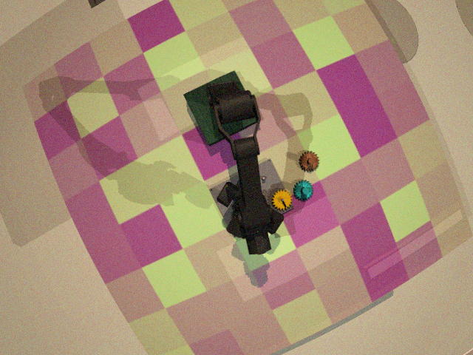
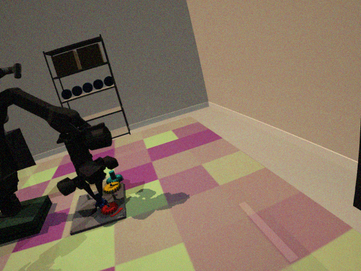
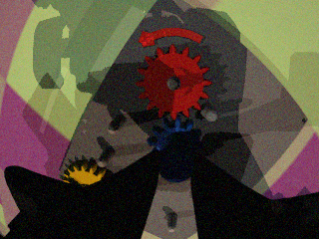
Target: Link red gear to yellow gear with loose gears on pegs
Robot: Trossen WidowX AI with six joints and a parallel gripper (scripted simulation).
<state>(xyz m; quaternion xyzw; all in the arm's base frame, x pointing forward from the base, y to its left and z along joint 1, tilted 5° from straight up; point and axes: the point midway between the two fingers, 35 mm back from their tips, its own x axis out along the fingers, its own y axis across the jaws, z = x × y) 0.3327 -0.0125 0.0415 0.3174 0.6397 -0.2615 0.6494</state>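
The blue gear lies 1 cm below my gripper tip. Round my gripper tip: red gear: 3 cm ahead, 3 cm to the right, 3 cm below; then yellow gear: 1 cm ahead, 10 cm to the left, 3 cm below; then teal gear: 1 cm ahead, 17 cm to the left, 3 cm below.
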